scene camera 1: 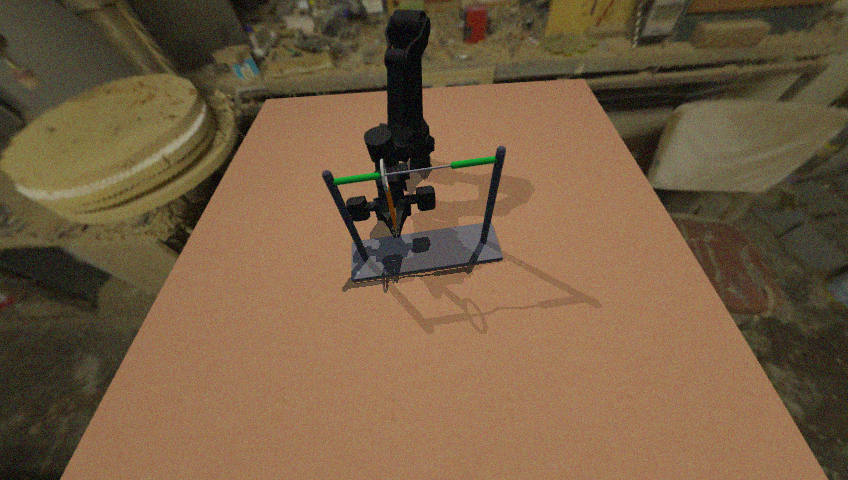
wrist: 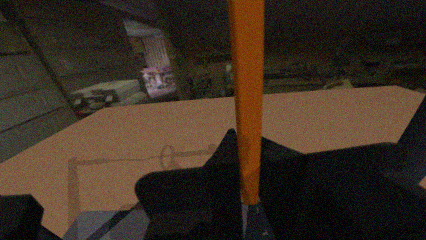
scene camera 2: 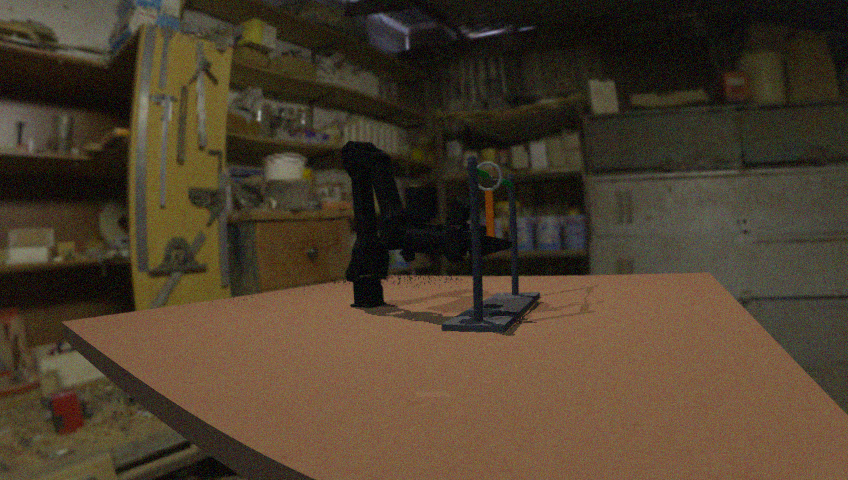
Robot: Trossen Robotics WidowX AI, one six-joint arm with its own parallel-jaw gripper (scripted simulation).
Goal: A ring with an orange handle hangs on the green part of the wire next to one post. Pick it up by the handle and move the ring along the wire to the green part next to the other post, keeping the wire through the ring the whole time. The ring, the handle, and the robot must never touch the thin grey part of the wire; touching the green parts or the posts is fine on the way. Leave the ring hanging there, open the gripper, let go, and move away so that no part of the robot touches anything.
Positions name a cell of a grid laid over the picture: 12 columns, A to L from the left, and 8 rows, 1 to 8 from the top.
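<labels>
You can find my gripper in scene camera 1 (F4), and it's there in the wrist view (G5) and in scene camera 2 (H5) too.
</labels>
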